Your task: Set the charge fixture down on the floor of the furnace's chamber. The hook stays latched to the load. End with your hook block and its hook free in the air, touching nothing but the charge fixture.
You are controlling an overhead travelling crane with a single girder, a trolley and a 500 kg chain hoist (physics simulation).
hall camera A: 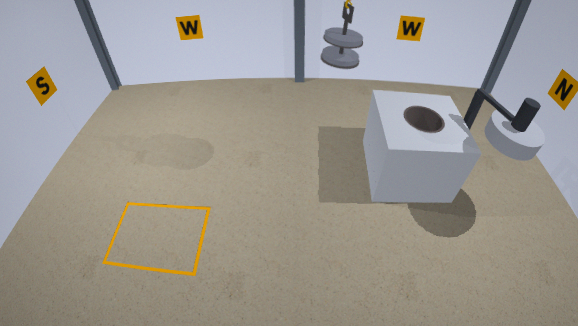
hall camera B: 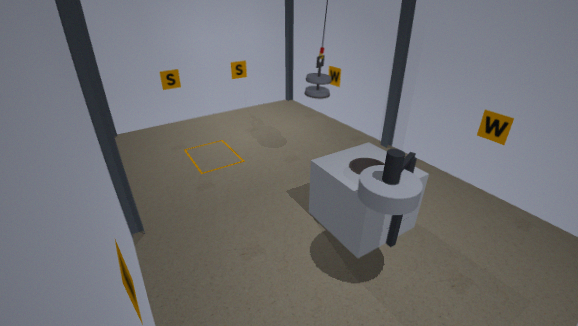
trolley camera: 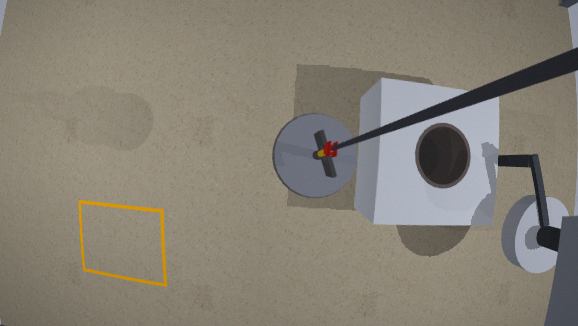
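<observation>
The charge fixture (hall camera A: 340,57) (hall camera B: 318,78) (trolley camera: 300,167), two grey discs on a dark stem with a flat lifting plate, hangs upright in the air. My hook (hall camera A: 348,4) (hall camera B: 321,56) (trolley camera: 324,152) is latched through the plate's eye; the red hook block shows above it in hall camera B. The white box furnace (hall camera A: 420,175) (hall camera B: 332,200) (trolley camera: 395,200) stands on the floor. Its round chamber opening (hall camera A: 424,119) (hall camera B: 365,164) (trolley camera: 443,155) is uncovered at the top. In the trolley view the fixture is left of the furnace, its disc's right edge close to the furnace's left side. The chamber's floor is hidden in shade.
The white round lid (hall camera A: 510,145) (hall camera B: 390,199) (trolley camera: 517,240) hangs on a dark swing arm (hall camera A: 495,104) (hall camera B: 410,162) (trolley camera: 540,187) beside the furnace, opposite the fixture. A yellow square outline (hall camera A: 202,241) (hall camera B: 193,161) (trolley camera: 164,247) marks the floor. Walls and dark columns stand around.
</observation>
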